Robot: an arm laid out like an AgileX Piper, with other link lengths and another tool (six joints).
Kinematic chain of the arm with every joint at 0, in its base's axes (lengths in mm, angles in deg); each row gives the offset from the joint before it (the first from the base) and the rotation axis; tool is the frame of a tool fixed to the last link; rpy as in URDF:
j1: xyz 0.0 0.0 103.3 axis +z
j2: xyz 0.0 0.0 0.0 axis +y
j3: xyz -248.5 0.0 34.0 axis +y
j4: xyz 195.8 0.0 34.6 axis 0.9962 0 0.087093
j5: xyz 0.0 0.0 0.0 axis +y
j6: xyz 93.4 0.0 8.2 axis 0.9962 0 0.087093
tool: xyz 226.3 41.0 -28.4 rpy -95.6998 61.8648 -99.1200
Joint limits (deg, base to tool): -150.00..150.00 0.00..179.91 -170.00..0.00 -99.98..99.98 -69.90..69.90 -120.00..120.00
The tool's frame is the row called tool.
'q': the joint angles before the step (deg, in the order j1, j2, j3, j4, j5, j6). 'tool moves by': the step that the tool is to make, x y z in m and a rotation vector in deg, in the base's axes. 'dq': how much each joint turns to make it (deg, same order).
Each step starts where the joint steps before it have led.
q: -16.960 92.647 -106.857 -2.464 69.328 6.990
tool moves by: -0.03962 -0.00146 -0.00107 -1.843 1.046 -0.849
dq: -0.172 -8.479 9.338 -2.177 -0.400 0.000
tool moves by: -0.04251 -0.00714 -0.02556 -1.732 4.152 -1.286
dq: -0.571 -6.303 10.831 -2.980 -1.090 0.002
